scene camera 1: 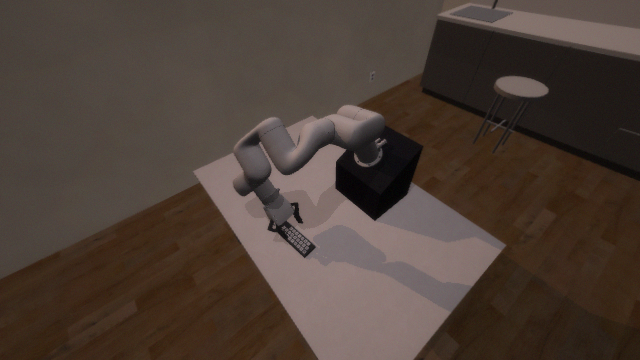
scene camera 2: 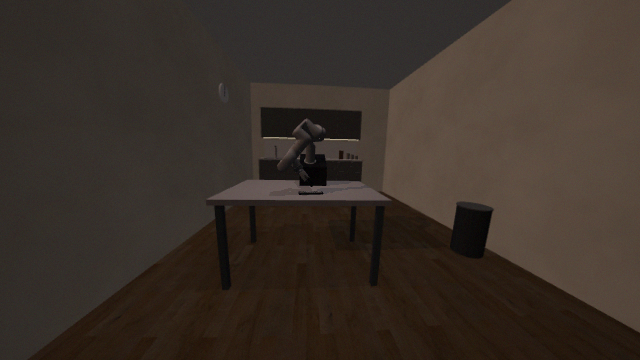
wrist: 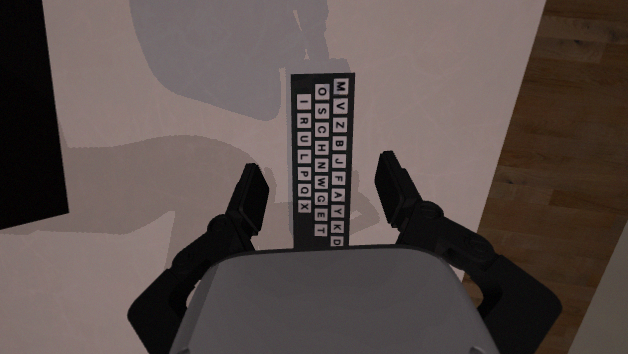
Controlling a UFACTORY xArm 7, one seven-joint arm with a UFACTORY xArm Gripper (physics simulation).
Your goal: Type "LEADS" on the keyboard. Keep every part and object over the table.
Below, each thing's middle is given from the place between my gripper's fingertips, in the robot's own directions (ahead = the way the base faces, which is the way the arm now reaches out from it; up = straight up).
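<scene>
Dark keyboard (wrist: 330, 140): currently 60 mm below my hand.
</scene>
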